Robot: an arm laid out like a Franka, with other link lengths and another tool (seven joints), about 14 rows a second.
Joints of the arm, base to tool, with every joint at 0 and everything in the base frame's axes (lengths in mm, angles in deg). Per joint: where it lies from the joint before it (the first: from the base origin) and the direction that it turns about. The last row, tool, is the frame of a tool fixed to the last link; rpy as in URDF.
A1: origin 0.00 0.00 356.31 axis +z
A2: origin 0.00 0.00 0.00 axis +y
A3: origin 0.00 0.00 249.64 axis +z
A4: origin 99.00 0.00 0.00 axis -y
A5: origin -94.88 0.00 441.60 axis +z
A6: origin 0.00 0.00 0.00 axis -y
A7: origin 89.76 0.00 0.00 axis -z
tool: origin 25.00 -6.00 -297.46 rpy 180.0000 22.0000 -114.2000
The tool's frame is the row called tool.
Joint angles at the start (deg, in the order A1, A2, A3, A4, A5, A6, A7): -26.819, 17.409, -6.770, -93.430, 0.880, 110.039, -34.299
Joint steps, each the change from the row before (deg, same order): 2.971, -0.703, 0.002, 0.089, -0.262, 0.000, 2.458; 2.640, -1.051, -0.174, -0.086, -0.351, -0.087, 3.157; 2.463, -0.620, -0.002, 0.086, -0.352, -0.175, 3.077; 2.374, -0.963, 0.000, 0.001, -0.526, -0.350, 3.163
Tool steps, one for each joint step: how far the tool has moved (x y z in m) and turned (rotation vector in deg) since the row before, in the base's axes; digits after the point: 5 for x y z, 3 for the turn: 0.02095, 0.02916, 0.00975, -0.594, -0.619, 0.610; 0.01559, 0.02428, 0.01238, -0.664, -0.723, -0.571; 0.01402, 0.02514, 0.00840, -0.451, -0.464, -0.504; 0.01153, 0.02433, 0.01157, -0.558, -0.535, -0.637
